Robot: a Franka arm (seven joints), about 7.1 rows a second.
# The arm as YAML. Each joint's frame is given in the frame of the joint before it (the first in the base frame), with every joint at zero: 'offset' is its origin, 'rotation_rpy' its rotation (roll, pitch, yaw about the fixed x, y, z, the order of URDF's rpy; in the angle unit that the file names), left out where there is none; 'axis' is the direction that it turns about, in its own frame. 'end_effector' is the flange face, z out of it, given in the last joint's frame.
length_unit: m
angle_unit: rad
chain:
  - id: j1
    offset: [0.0, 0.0, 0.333]
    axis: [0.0, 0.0, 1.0]
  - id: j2
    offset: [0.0, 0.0, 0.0]
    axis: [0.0, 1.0, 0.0]
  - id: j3
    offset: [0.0, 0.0, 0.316]
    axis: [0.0, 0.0, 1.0]
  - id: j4
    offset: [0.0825, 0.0, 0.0]
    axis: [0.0, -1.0, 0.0]
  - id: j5
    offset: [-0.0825, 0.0, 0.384]
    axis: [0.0, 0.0, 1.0]
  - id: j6
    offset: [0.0, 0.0, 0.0]
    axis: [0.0, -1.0, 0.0]
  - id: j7
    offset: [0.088, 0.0, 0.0]
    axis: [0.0, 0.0, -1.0]
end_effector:
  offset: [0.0, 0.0, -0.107]
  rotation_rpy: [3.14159, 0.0, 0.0]
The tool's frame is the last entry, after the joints.
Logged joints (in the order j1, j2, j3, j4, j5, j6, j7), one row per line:
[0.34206 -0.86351 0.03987 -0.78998 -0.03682 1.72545 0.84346]
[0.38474 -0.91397 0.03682 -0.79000 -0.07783 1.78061 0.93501]
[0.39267 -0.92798 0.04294 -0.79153 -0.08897 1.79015 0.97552]
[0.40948 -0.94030 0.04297 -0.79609 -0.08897 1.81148 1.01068]
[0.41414 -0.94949 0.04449 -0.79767 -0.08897 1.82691 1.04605]
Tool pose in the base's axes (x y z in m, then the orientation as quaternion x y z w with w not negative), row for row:
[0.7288 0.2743 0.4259 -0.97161 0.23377 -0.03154 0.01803]
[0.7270 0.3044 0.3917 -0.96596 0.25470 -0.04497 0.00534]
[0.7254 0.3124 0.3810 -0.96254 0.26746 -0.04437 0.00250]
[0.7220 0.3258 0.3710 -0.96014 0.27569 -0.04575 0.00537]
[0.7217 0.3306 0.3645 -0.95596 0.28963 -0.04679 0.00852]
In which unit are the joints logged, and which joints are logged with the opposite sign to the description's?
The joints are logged in radians. Opposite sign: j2.
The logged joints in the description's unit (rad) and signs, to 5 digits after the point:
[0.34206 0.86351 0.03987 -0.78998 -0.03682 1.72545 0.84346]
[0.38474 0.91397 0.03682 -0.79000 -0.07783 1.78061 0.93501]
[0.39267 0.92798 0.04294 -0.79153 -0.08897 1.79015 0.97552]
[0.40948 0.94030 0.04297 -0.79609 -0.08897 1.81148 1.01068]
[0.41414 0.94949 0.04449 -0.79767 -0.08897 1.82691 1.04605]

